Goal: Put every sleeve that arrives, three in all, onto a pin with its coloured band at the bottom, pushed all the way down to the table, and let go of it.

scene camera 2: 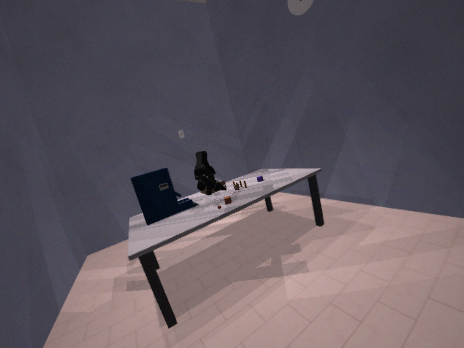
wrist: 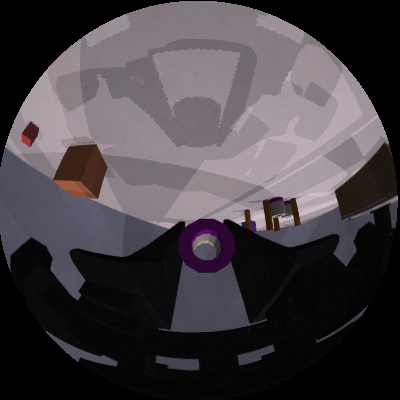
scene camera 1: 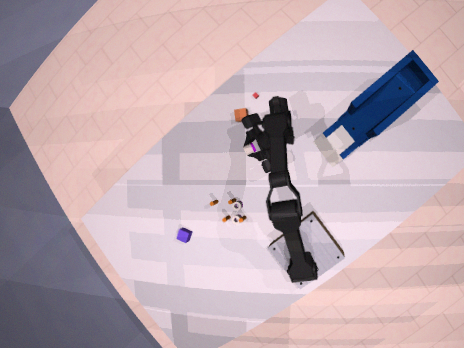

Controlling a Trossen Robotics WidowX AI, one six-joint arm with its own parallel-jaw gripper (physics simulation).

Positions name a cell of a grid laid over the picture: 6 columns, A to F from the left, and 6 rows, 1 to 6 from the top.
Scene:
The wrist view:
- my gripper: D4
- orange cube: B3, on the table
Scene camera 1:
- my gripper: D3

